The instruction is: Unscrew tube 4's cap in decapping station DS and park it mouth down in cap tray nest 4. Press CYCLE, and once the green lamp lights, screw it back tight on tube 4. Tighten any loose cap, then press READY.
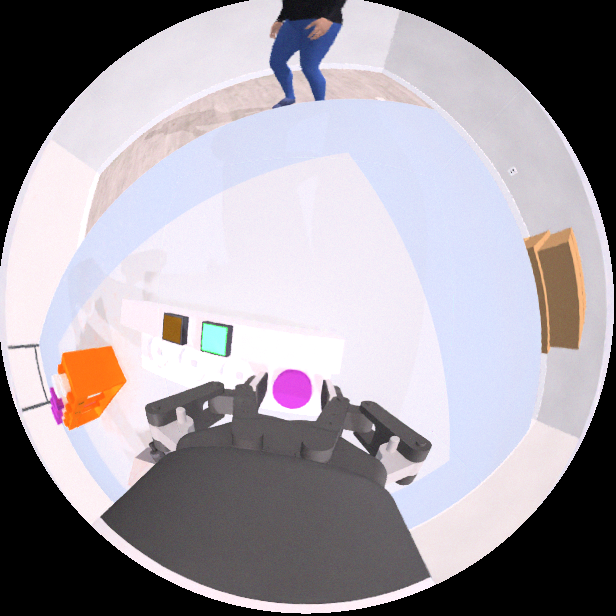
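My gripper (291,396) points down at a long white cap tray (229,359). Its two fingers stand on either side of the tray's right-hand end. A round magenta cap (292,389) sits there in the end nest. The fingers are spread wider than the cap, with white showing between each fingertip and the cap, so the gripper is open. I cannot tell which way up the cap lies. The other nests to the left show only as faint empty rings. The orange decapping station (91,386) is at the far left, with white tubes and magenta caps (56,405) at its edge.
A brown square button (174,328) and a cyan square button (216,338) sit on the white panel just behind the tray. A person in blue trousers (301,54) stands beyond the table's far edge. A wooden door (557,290) is at the right.
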